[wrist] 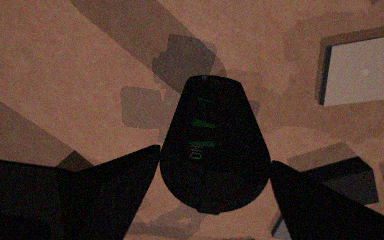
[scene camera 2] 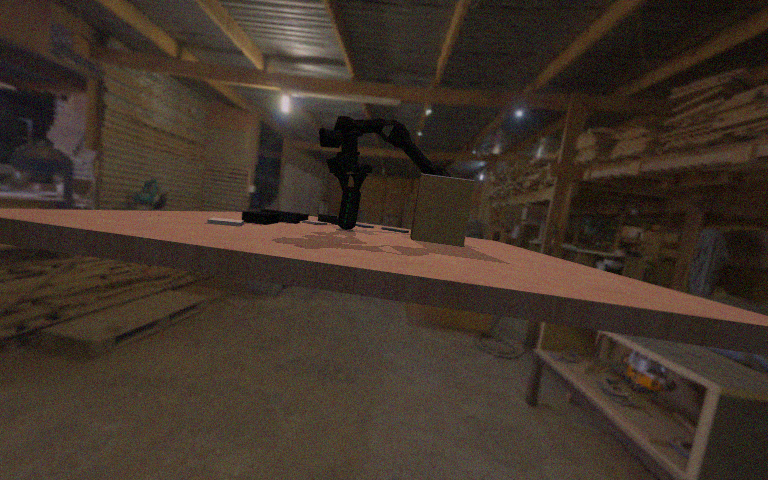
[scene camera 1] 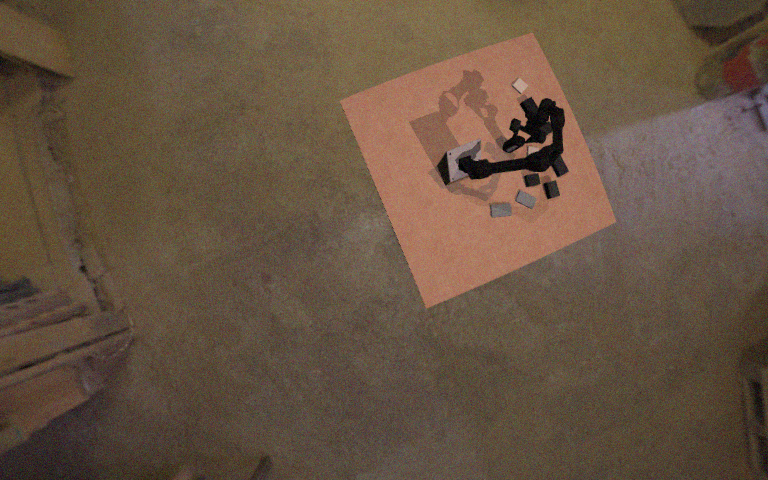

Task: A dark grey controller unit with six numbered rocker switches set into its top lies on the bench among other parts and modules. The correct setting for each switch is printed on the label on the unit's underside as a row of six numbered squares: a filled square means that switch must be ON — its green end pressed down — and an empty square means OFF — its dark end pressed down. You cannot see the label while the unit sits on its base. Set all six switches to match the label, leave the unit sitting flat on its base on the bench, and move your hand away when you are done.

Labels:
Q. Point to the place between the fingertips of my gripper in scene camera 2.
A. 350, 193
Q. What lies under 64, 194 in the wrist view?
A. My gripper.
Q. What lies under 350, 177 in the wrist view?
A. A dark module.

